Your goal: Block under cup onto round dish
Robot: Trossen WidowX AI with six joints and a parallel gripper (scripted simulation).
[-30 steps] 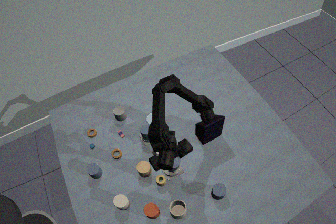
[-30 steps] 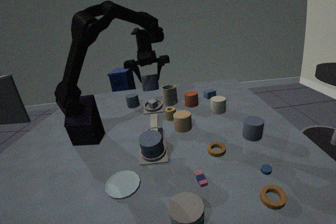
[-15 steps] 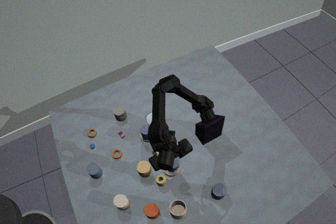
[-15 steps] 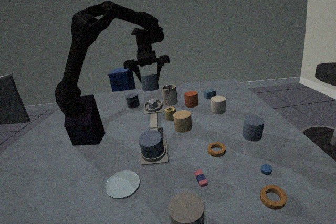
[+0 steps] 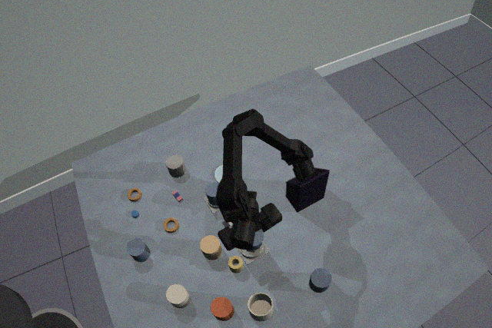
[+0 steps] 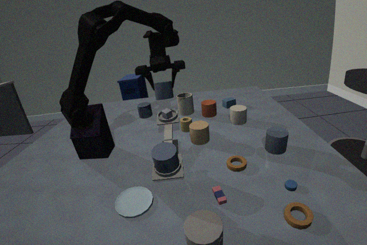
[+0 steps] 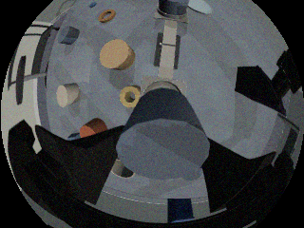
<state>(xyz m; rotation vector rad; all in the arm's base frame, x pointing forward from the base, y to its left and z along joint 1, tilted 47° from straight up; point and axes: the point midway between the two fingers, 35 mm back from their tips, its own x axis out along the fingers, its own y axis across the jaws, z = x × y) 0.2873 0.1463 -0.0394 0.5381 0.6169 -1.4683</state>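
The grey block lies 100 mm below my gripper tip and 10 mm to the right of it. Also, from my gripper tip: balance: 150 mm below, 140 mm to the right, 10 mm ahead; orange cylinder: 180 mm ahead, 150 mm below, 140 mm to the left; tan cylinder: 150 mm below, 110 mm ahead, 80 mm to the right.
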